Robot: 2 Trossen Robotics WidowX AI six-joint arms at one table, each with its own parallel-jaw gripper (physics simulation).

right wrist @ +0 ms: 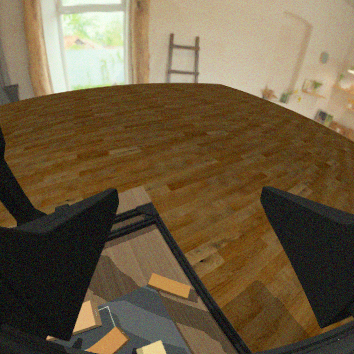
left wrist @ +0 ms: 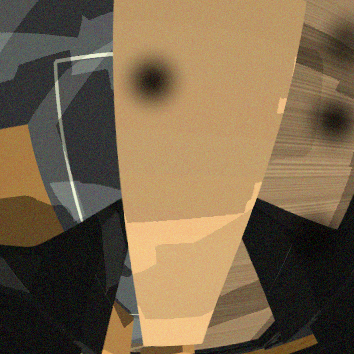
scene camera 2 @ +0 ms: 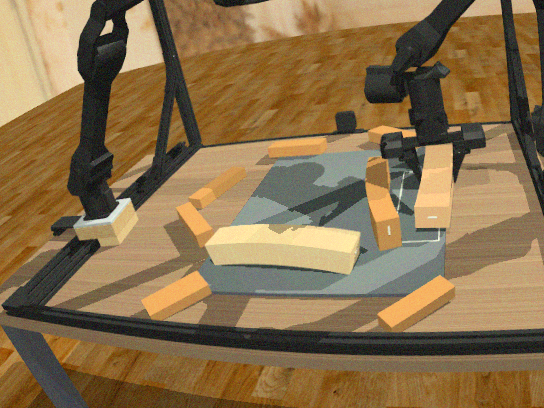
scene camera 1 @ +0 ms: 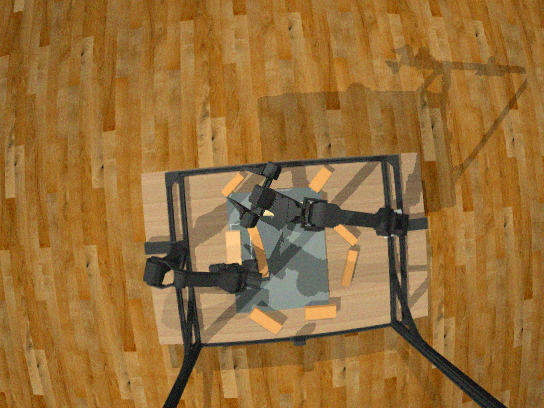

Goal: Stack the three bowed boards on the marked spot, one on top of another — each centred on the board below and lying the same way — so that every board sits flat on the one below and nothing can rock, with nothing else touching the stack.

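Places are measured from the left arm's base along level axes (x back, y right, z up), in centimetres.
Pixels of known places: left gripper, fingertip midpoint: [left wrist: 182, 199] [scene camera 2: 438, 183]; right gripper, fingertip midpoint: [right wrist: 190, 194] [scene camera 1: 234, 182]; left arm's base, link origin: [scene camera 1: 179, 252]; right arm's base, link origin: [scene camera 2: 101, 211].
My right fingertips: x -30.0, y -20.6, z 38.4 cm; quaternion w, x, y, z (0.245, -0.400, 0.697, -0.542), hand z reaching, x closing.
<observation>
For each thing: its top centre in the pictures, then the offset to it from my right fingertips. Level surfaces: height alone.
- pale orange board, top centre: [left wrist: 185, 284] [scene camera 2: 436, 170] [right wrist: 41, 325] [scene camera 1: 234, 261] dx +7.8, dy +27.1, dz -34.8 cm
- darker orange bowed board, top centre: [left wrist: 48, 317] [scene camera 2: 381, 184] [scene camera 1: 256, 247] dx -1.7, dy +23.0, dz -34.6 cm
- pale yellow bowed board, top centre: [scene camera 2: 279, 233] [scene camera 1: 288, 209] dx -16.7, dy +10.1, dz -34.8 cm
- grey mat, surface height: dz -39.7 cm
- second block, top centre: [scene camera 2: 417, 297] [right wrist: 168, 284] [scene camera 1: 232, 185] dx +3.8, dy -3.1, dz -37.8 cm
- third block, top centre: [scene camera 2: 173, 290] [scene camera 1: 320, 179] dx -31.9, dy +0.3, dz -37.8 cm
A pale orange board [scene camera 1: 233, 242] [scene camera 2: 435, 185] [left wrist: 200, 125] [right wrist: 87, 317] lies partly over the white outline [scene camera 2: 421, 242] [left wrist: 58, 105]. My left gripper [scene camera 1: 234, 267] [scene camera 2: 437, 172] [left wrist: 182, 199] is shut on it, one finger against each long side. A darker orange bowed board [scene camera 1: 258, 250] [scene camera 2: 382, 210] [left wrist: 17, 165] [right wrist: 107, 341] lies left of the outline in scene camera 2. A pale yellow bowed board [scene camera 1: 268, 213] [scene camera 2: 282, 247] [right wrist: 151, 347] lies crosswise in front. My right gripper [scene camera 1: 236, 181] [right wrist: 190, 194] is open and empty, high above the table.
The boards are on or beside a grey mat [scene camera 2: 320, 287]. Several plain orange blocks lie around it, such as one block [scene camera 1: 320, 312] [scene camera 2: 297, 147], a second block [scene camera 1: 232, 185] [scene camera 2: 416, 303] and a third block [scene camera 1: 320, 179] [scene camera 2: 176, 295]. A black frame edges the table.
</observation>
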